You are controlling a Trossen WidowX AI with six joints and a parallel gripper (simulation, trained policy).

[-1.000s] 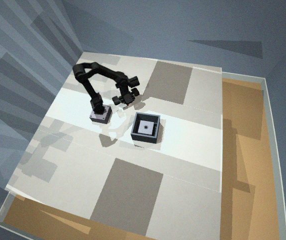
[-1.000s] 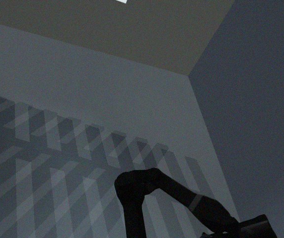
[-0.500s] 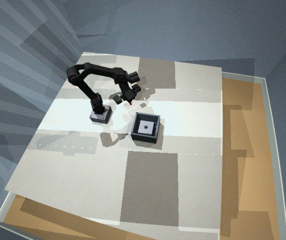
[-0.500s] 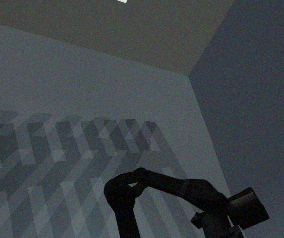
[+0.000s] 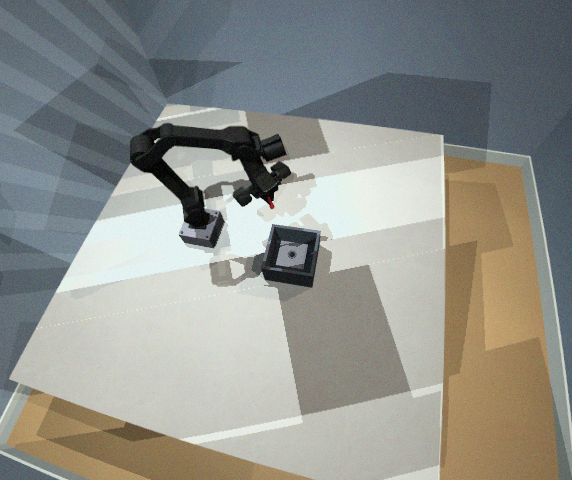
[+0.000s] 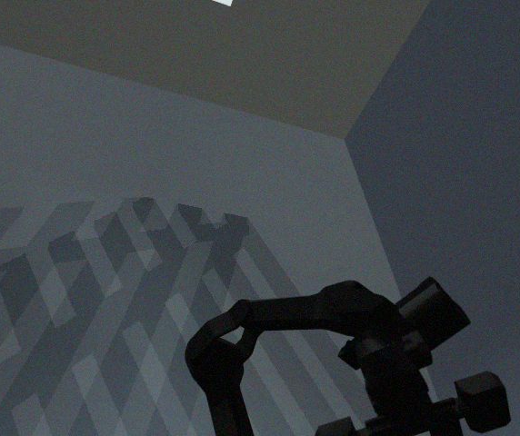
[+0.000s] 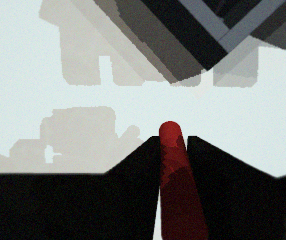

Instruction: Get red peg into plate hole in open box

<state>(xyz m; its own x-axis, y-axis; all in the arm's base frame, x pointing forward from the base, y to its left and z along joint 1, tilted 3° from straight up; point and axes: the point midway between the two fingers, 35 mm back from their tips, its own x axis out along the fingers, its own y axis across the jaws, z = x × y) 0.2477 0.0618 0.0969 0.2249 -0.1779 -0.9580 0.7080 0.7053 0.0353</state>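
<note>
My gripper tip is 140 mm to the left of the grey plate, 90 mm short of it and 90 mm above it. From my gripper tip the other things lie so: red peg (10 mm to the left, 10 mm behind, 10 mm above); then dark box (140 mm to the right, 110 mm below, 90 mm ahead).
</note>
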